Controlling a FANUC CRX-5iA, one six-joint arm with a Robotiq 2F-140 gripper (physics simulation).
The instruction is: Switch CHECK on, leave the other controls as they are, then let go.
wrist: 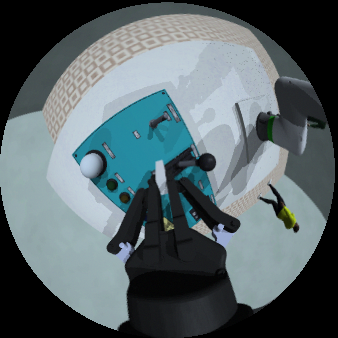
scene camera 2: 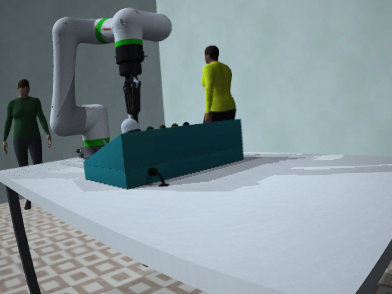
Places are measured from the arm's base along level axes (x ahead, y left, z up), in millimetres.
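Where they show: gripper, between the fingertips: (wrist: pixel 160 166); arm's base, origin of its link: (wrist: pixel 262 126).
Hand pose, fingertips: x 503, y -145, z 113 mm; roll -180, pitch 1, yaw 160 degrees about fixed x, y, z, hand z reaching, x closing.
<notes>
Each offset is from my fingertips to the centre of the thing. "spot": to the spot under its first point.
The teal control box {dx +33, dy +94, dz -48 mm} (scene camera 2: pixel 182 146) (wrist: pixel 132 150) stands on the table. In the wrist view, the CHECK toggle, a grey lever {dx -52, dy -82, dz -23 mm} (wrist: pixel 159 120), stands near the box's upper corner, between a small label {spot: dx +6, dy -84, dz -30 mm} (wrist: pixel 136 134) that looks like ON and the OFF label {spot: dx -70, dy -78, dz -8 mm} (wrist: pixel 167 116). It appears to lean toward OFF. The CHECK label {dx -94, dy -79, dz -64 mm} (wrist: pixel 173 113) is beside it, at the edge. My gripper (scene camera 2: pixel 134 118) (wrist: pixel 160 166) is shut and empty, its fingertips over the panel, apart from the toggle. In the scene view the box hides the toggle and perhaps the very fingertips.
A white dome {spot: dx +130, dy -114, dz +41 mm} (scene camera 2: pixel 130 124) (wrist: pixel 91 165) sits at one end of the box, with small round buttons {spot: dx +110, dy -35, dz +23 mm} (wrist: pixel 112 185) beside it. A black ball-ended lever {dx -90, dy +41, dz +16 mm} (wrist: pixel 206 161) stands close to the fingers. A cable {spot: dx +199, dy -86, dz -104 mm} (scene camera 2: pixel 159 176) leaves the box's back. Two people (scene camera 2: pixel 24 117) (scene camera 2: pixel 218 87) stand beyond the table.
</notes>
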